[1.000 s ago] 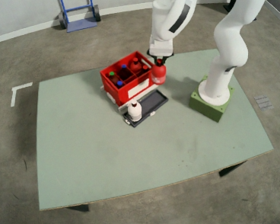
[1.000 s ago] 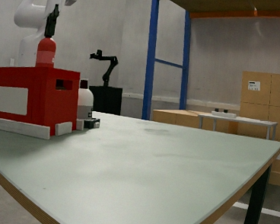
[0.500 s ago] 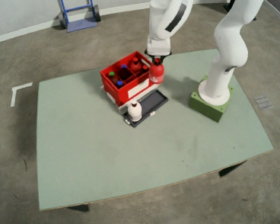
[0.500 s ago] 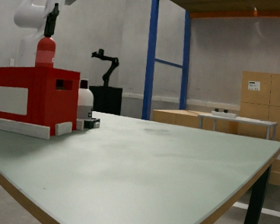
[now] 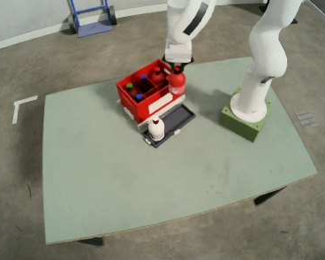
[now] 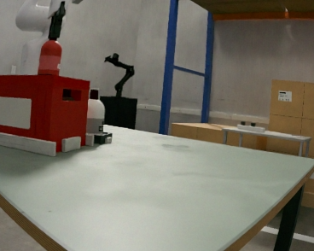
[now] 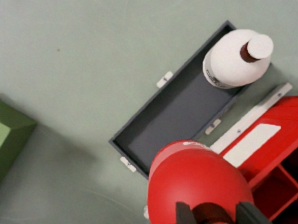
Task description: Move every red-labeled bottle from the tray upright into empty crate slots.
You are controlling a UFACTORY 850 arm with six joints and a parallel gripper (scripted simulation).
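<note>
Right now my hand is 7 cm above the red-capped bottle. Also, from my hand: white bottle (12 cm ahead, 11 cm to the left, 25 cm below); red crate (11 cm ahead, 11 cm to the right, 25 cm below); dark grey tray (4 cm ahead, 7 cm to the left, 32 cm below).
</note>
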